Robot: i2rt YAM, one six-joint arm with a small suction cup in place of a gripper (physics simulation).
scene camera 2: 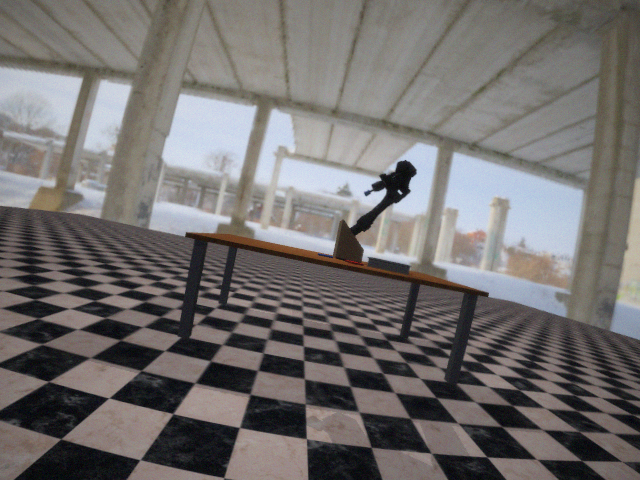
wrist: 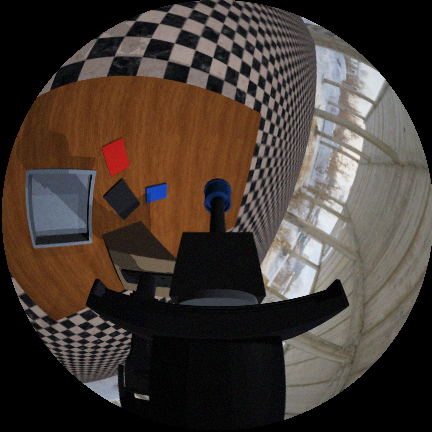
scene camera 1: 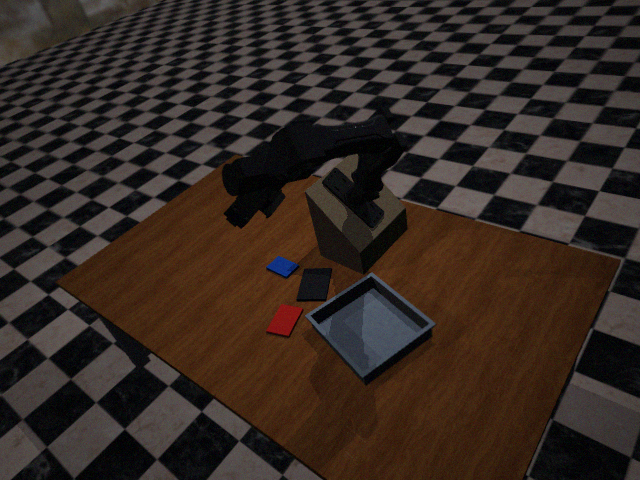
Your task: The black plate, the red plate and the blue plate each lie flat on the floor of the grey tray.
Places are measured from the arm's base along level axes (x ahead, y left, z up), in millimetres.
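Pixels of known places: hand at its tool point: [scene camera 2: 365, 194] [wrist: 217, 190]; arm's base at its link origin: [scene camera 2: 350, 233] [wrist: 148, 277] [scene camera 1: 352, 198].
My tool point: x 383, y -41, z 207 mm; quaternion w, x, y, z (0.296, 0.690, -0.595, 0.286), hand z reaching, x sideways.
Note:
For each thing: its middle in the pictures, then the offset to it from my tool point. Level surfaces: height alone.
- black plate at the middle of its body: [scene camera 1: 314, 284] [wrist: 121, 199] dx -170, dy +14, dz -377 mm
- red plate at the middle of its body: [scene camera 1: 285, 320] [wrist: 115, 156] [scene camera 2: 354, 262] dx -21, dy +20, dz -377 mm
- blue plate at the middle of its body: [scene camera 1: 282, 267] [wrist: 155, 192] [scene camera 2: 325, 255] dx -186, dy -122, dz -377 mm
- grey tray at the middle of its body: [scene camera 1: 368, 325] [wrist: 57, 207] [scene camera 2: 388, 265] dx -97, dy +245, dz -357 mm
- wooden table at its surface level: dz -382 mm
The black plate [scene camera 1: 314, 284] [wrist: 121, 198] lies flat on the table between the robot's base and the tray. The red plate [scene camera 1: 284, 320] [wrist: 116, 156] [scene camera 2: 354, 262] lies flat on the table beside the tray, apart from it. The blue plate [scene camera 1: 282, 266] [wrist: 156, 192] [scene camera 2: 325, 255] lies flat on the table near the black plate. The grey tray [scene camera 1: 400, 359] [wrist: 30, 210] [scene camera 2: 388, 265] stands with its floor bare. My suction cup [wrist: 217, 194] [scene camera 2: 367, 193] is open, holding nothing, high above the table and off to the side of the plates. In scene camera 1 the cup is hidden behind the arm.
The wedge-shaped base block [scene camera 1: 338, 240] [wrist: 137, 242] [scene camera 2: 347, 245] carries the arm and stands close behind the black plate and the tray. The wooden table [scene camera 1: 206, 320] [wrist: 175, 115] [scene camera 2: 268, 248] ends at edges above a checkered floor.

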